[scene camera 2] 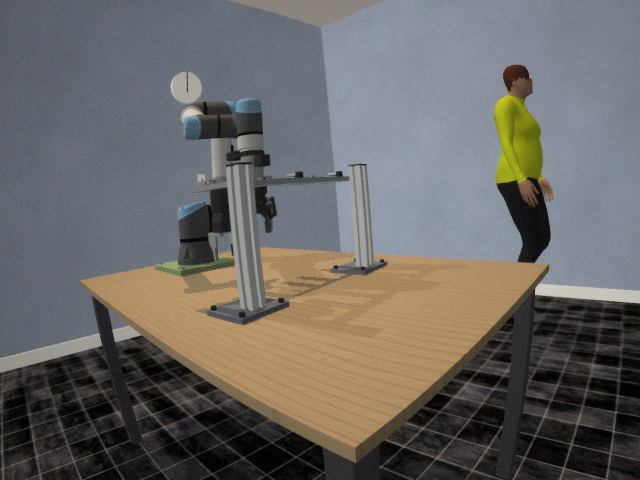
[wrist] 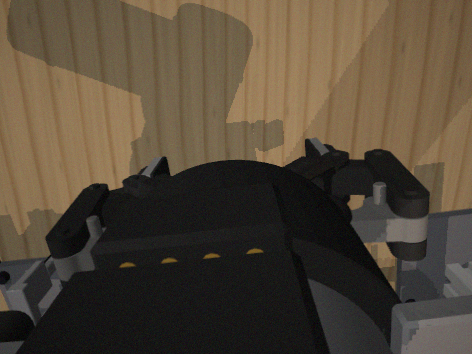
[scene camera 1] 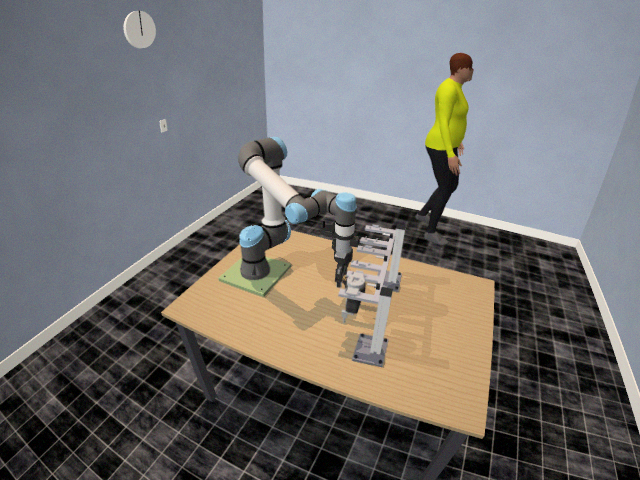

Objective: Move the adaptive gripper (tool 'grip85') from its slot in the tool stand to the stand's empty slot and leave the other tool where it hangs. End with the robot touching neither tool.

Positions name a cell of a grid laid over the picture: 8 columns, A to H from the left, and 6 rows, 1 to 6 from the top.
Note:
I see a parallel gripper (scene camera 2: C3) and an adaptive gripper (wrist: D4).

